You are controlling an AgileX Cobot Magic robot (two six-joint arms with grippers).
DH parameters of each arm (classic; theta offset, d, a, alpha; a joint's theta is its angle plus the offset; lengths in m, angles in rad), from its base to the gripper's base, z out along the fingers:
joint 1: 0 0.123 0 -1.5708
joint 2: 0.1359 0 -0.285 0
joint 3: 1.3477 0 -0.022 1.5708
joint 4: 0 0.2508 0 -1.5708
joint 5: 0 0 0.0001 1.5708
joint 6: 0 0.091 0 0
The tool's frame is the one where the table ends.
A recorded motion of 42 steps. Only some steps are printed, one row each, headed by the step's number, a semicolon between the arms.
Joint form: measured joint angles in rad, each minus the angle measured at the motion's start. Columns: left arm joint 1, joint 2, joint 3, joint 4, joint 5, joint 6; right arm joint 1, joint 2, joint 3, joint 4, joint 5, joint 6.
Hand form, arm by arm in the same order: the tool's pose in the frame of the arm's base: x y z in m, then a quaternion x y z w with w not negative. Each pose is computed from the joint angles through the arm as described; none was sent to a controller.
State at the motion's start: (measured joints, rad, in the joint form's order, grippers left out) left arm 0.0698 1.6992 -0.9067 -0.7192 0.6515 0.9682; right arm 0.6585 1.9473 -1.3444 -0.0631 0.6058 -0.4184
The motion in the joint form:
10: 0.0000 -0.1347 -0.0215 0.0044 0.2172 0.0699; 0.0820 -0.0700 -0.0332 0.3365 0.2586 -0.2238
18: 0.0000 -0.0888 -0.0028 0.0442 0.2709 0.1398; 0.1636 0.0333 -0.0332 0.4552 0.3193 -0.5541
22: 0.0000 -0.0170 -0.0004 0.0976 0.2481 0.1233; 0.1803 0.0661 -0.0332 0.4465 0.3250 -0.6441
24: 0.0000 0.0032 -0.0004 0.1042 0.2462 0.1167; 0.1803 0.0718 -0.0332 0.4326 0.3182 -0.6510
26: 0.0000 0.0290 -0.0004 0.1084 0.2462 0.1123; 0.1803 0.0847 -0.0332 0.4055 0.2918 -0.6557
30: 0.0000 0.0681 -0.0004 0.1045 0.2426 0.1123; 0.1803 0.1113 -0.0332 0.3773 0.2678 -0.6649
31: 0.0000 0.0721 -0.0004 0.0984 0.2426 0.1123; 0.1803 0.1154 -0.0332 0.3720 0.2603 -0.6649
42: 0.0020 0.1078 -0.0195 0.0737 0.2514 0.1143; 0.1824 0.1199 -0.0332 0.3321 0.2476 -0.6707
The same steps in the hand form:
10: 0.2874 -0.0256 0.2180 0.25345 0.92207 -0.20352 0.21007; 0.2737 0.2755 0.2154 -0.56911 0.80109 0.12248 0.13920
18: 0.2822 -0.0257 0.1992 0.29841 0.91608 -0.21323 0.16211; 0.2460 0.3056 0.1766 -0.69840 0.69402 0.15761 0.07571
22: 0.2866 -0.0216 0.1764 0.29782 0.92447 -0.20326 0.12385; 0.2419 0.3101 0.1635 -0.73605 0.65673 0.15186 0.06218
24: 0.2875 -0.0211 0.1704 0.29467 0.92653 -0.20461 0.11337; 0.2431 0.3098 0.1610 -0.74102 0.65258 0.14532 0.06258
26: 0.2885 -0.0208 0.1629 0.29131 0.92829 -0.20817 0.10040; 0.2464 0.3100 0.1555 -0.74700 0.64811 0.13155 0.06811
30: 0.2903 -0.0208 0.1518 0.28538 0.93014 -0.21500 0.08470; 0.2498 0.3103 0.1446 -0.75472 0.64201 0.11782 0.06590
31: 0.2906 -0.0211 0.1508 0.28280 0.93040 -0.21749 0.08410; 0.2507 0.3105 0.1429 -0.75547 0.64149 0.11500 0.06726
42: 0.2963 -0.0218 0.1450 0.27298 0.93067 -0.23044 0.07896; 0.2527 0.3097 0.1405 -0.76647 0.63092 0.09807 0.06962

